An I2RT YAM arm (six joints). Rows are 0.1 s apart.
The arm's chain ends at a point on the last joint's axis. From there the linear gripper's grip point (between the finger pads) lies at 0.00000 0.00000 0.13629 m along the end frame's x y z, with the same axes.
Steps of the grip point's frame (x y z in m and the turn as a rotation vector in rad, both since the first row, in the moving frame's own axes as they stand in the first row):
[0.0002 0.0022 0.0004 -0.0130 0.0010 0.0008]
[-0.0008 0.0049 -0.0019 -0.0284 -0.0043 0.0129]
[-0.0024 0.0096 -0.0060 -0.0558 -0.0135 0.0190]
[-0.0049 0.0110 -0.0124 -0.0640 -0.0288 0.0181]
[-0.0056 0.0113 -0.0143 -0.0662 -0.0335 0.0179]
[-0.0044 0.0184 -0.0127 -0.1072 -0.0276 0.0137]
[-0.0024 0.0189 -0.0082 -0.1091 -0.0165 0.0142]
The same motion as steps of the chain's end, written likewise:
[0.0001 0.0004 0.0004 -0.0130 0.0010 0.0008]
[-0.0002 0.0010 -0.0018 -0.0284 -0.0043 0.0129]
[-0.0005 0.0020 -0.0058 -0.0558 -0.0135 0.0190]
[-0.0009 0.0023 -0.0121 -0.0640 -0.0288 0.0181]
[-0.0010 0.0023 -0.0139 -0.0662 -0.0335 0.0179]
[-0.0005 0.0038 -0.0119 -0.1072 -0.0276 0.0137]
[-0.0001 0.0041 -0.0074 -0.1091 -0.0165 0.0142]

